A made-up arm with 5 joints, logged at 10 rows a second.
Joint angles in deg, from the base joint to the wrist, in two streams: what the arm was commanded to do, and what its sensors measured. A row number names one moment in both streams.
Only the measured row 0 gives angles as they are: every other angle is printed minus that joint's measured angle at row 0.
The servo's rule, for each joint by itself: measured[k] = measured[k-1] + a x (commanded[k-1-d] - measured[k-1]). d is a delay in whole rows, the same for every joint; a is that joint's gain. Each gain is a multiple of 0.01, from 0.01 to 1. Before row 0 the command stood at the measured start. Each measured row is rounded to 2 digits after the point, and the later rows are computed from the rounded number. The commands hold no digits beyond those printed.
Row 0, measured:
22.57, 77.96, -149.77, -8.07, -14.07
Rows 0 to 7, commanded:
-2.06, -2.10, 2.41, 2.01, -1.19
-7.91, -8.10, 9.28, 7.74, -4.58
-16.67, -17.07, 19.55, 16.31, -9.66
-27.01, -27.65, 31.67, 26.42, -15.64
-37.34, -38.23, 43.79, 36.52, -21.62
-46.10, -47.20, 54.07, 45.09, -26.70
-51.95, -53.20, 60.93, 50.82, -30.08
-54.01, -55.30, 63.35, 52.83, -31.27
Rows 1 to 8, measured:
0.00, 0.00, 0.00, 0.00, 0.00
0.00, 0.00, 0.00, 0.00, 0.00
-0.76, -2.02, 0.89, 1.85, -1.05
-3.41, -7.86, 3.99, 7.27, -4.16
-8.32, -16.70, 9.75, 15.59, -9.00
-15.24, -27.21, 17.86, 25.55, -14.84
-23.42, -37.79, 27.45, 35.64, -20.81
-31.81, -46.82, 37.30, 44.33, -25.99
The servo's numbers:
d 2
a 0.37 0.96 0.37 0.92 0.88

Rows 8 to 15, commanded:
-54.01, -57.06, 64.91, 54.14, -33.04
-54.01, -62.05, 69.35, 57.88, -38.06
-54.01, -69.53, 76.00, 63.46, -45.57
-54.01, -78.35, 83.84, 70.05, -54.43
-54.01, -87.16, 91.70, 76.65, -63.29
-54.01, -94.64, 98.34, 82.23, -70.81
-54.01, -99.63, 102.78, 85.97, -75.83
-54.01, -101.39, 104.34, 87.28, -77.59
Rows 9 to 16, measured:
-39.26, -52.94, 46.04, 50.30, -29.59
-44.72, -55.21, 52.44, 52.63, -31.07
-48.16, -56.99, 57.05, 54.02, -32.80
-50.32, -61.85, 61.60, 57.57, -37.43
-51.69, -69.22, 66.93, 62.99, -44.59
-52.55, -77.98, 73.19, 69.49, -53.25
-53.09, -86.79, 80.04, 76.08, -62.09
-53.43, -94.33, 86.81, 81.74, -69.76

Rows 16 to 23, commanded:
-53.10, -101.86, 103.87, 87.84, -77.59
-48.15, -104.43, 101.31, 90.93, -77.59
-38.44, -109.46, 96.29, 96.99, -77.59
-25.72, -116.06, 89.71, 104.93, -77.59
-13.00, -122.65, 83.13, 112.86, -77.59
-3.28, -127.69, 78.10, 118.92, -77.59
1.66, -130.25, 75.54, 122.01, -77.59
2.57, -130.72, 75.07, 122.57, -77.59
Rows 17 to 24, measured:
-53.64, -99.42, 92.72, 85.63, -75.10
-53.78, -101.31, 97.02, 87.15, -77.29
-53.53, -101.84, 99.55, 87.78, -77.55
-51.54, -104.33, 100.20, 90.68, -77.59
-46.69, -109.25, 98.75, 96.49, -77.59
-38.93, -115.79, 95.41, 104.25, -77.59
-29.34, -122.38, 90.87, 112.17, -77.59
-19.70, -127.48, 86.15, 118.38, -77.59

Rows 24 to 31, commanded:
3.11, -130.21, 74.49, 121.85, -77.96
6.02, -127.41, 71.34, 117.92, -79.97
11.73, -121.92, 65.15, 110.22, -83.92
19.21, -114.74, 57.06, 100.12, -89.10
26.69, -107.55, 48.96, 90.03, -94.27
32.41, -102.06, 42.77, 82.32, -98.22
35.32, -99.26, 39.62, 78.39, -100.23
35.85, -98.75, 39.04, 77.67, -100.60
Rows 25 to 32, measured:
-11.80, -130.14, 82.22, 121.72, -77.59
-6.48, -130.70, 79.57, 122.50, -77.59
-2.93, -130.23, 77.69, 121.90, -77.92
0.38, -127.52, 75.34, 118.24, -79.72
4.58, -122.14, 71.57, 110.86, -83.42
9.99, -115.04, 66.20, 100.98, -88.42
16.17, -107.85, 59.82, 90.91, -93.57
22.18, -102.29, 53.51, 83.01, -97.66

